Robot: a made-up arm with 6 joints.
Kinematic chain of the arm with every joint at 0, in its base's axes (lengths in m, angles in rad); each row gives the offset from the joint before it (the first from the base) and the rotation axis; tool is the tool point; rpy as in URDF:
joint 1: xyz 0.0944 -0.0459 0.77 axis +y
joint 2: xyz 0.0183 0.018 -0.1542 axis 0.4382 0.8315 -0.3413
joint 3: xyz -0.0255 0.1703 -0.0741 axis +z
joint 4: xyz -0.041 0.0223 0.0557 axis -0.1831 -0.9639 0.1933
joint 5: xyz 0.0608 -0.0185 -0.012 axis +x
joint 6: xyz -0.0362 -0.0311 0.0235 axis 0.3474 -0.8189 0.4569
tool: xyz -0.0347 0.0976 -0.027 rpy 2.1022 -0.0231 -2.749
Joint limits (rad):
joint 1: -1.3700..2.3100
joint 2: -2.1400..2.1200
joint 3: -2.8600..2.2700
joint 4: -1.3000..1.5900
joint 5: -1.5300..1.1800
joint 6: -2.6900..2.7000
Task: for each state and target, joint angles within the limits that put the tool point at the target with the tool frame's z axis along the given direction. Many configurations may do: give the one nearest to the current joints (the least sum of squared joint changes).
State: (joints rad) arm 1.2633 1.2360 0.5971 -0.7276 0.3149 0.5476
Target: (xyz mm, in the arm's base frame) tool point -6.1 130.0 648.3 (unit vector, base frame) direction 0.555 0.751 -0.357
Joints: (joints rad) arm 2.0749 1.7733 0.2906 -0.1456 -0.2081 0.3814
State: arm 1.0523 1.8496 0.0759 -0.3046 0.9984 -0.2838
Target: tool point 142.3 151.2 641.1 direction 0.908 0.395 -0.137
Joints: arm 0.7435 1.1848 0.0463 -0.5559 0.8896 -0.8469
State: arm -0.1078 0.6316 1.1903 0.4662 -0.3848 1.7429
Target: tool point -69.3 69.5 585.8 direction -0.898 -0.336 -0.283
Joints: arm 0.5902 -0.1857 1.6674 0.3090 -0.1312 2.0422
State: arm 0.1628 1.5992 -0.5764 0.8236 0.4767 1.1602
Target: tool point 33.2 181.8 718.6 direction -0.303 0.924 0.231
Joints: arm 0.7022 0.8327 0.4396 0.7342 0.1474 0.9447
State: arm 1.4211 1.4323 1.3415 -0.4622 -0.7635 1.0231
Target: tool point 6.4 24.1 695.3 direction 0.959 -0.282 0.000
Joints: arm 1.9937 1.9803 1.3900 -0.9132 -0.3788 0.9529
